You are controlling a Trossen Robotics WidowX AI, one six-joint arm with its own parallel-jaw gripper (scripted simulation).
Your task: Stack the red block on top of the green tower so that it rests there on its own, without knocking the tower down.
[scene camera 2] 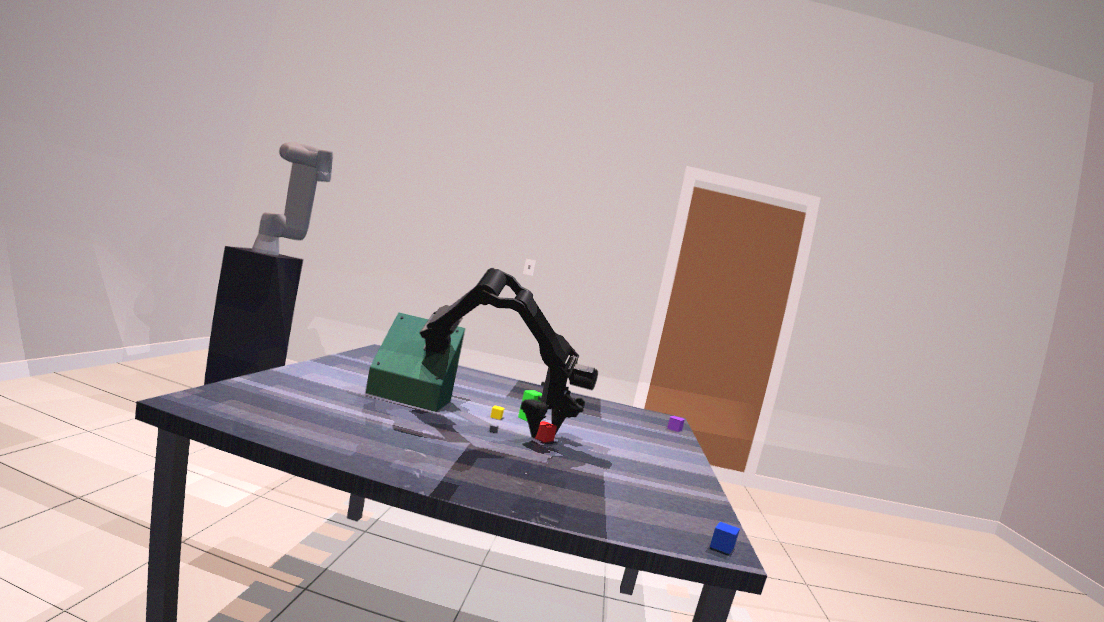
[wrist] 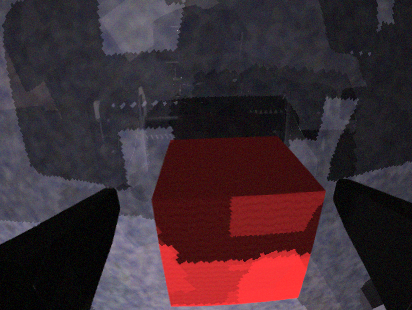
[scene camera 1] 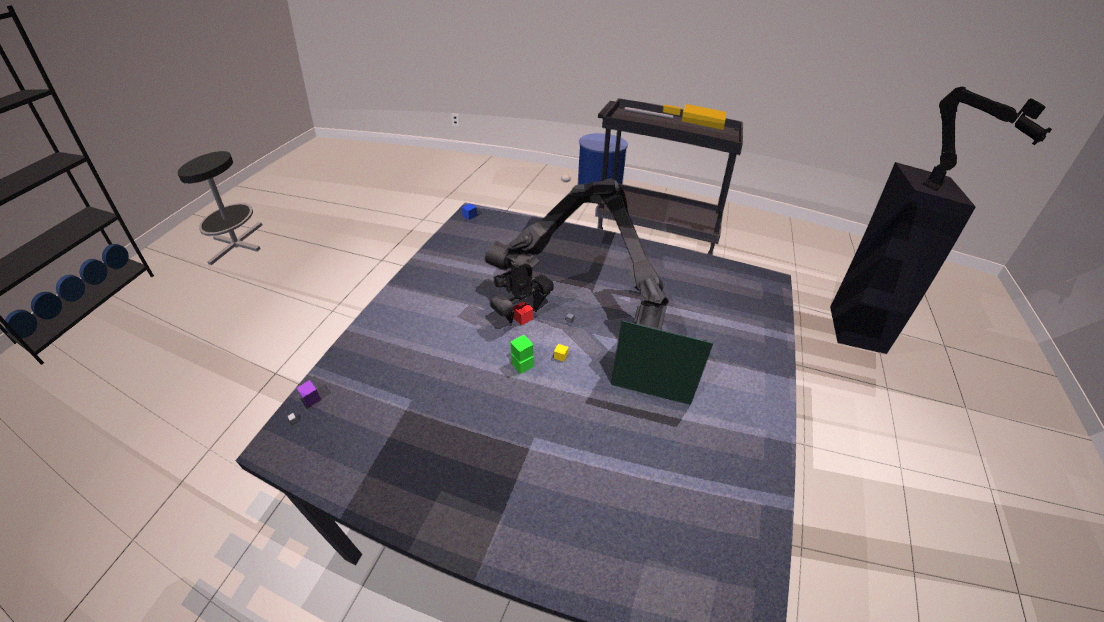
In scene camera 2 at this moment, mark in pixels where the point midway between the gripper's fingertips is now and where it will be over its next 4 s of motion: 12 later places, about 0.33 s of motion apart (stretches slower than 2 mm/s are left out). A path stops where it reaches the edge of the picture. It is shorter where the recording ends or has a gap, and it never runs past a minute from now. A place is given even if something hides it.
My gripper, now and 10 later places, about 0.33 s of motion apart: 543, 436; 543, 435; 546, 423; 550, 403; 553, 395; 552, 389; 544, 382; 538, 380; 535, 388; 535, 389; 534, 389
